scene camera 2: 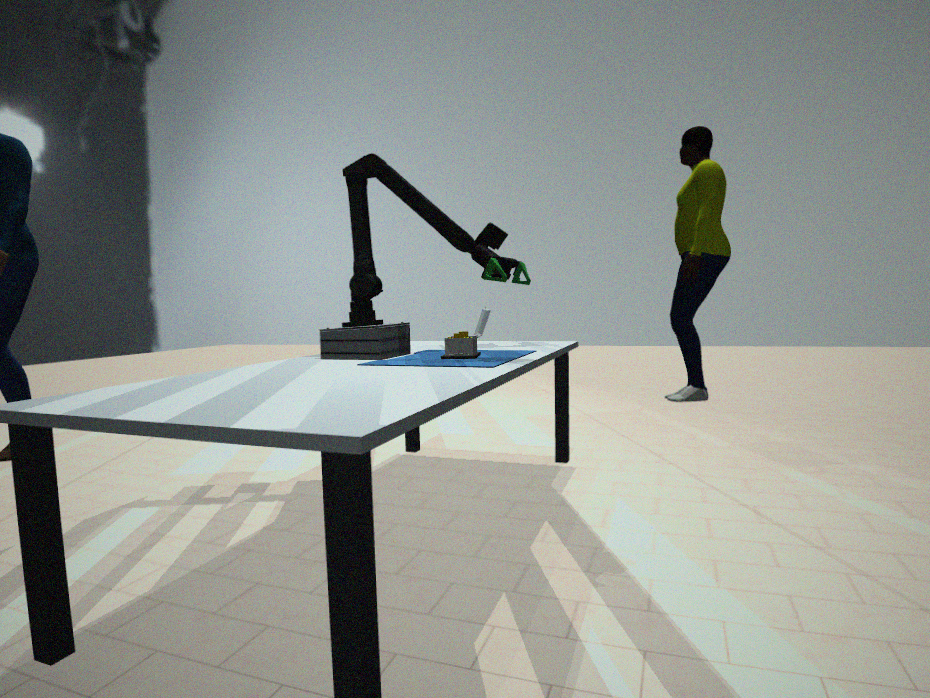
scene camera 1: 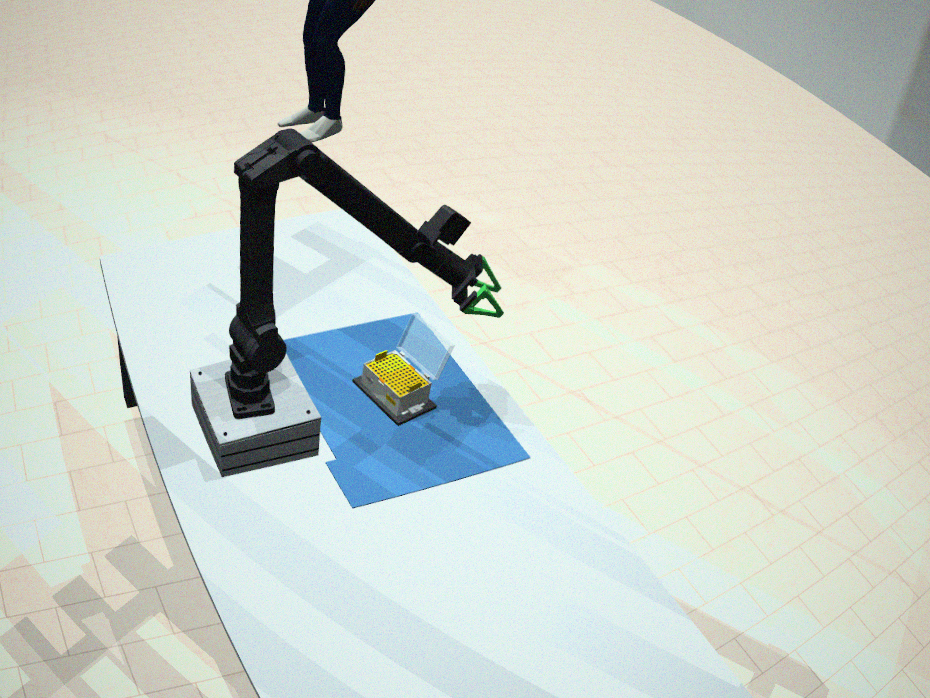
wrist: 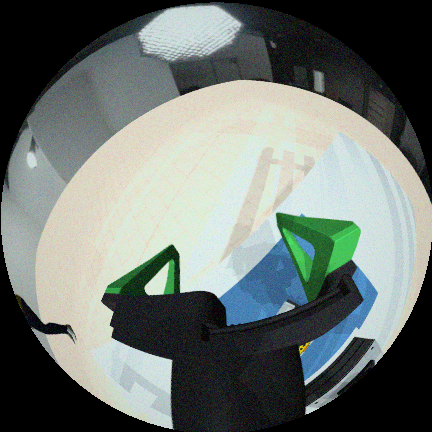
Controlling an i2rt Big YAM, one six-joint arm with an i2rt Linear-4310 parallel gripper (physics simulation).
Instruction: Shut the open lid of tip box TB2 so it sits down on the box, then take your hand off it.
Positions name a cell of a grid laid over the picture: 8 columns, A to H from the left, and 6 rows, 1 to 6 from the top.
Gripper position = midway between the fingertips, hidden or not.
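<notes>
Scene camera 1 gives me my gripper (scene camera 1: E3), along with a yellow perforated rack (scene camera 1: D4) and a tip box TB2 (scene camera 1: D4). In scene camera 2 you'd find the gripper (scene camera 2: E3) again, and the tip box TB2 (scene camera 2: D3) is there with it. And the wrist view, that one's got my gripper (wrist: E4) in it as well.
</notes>
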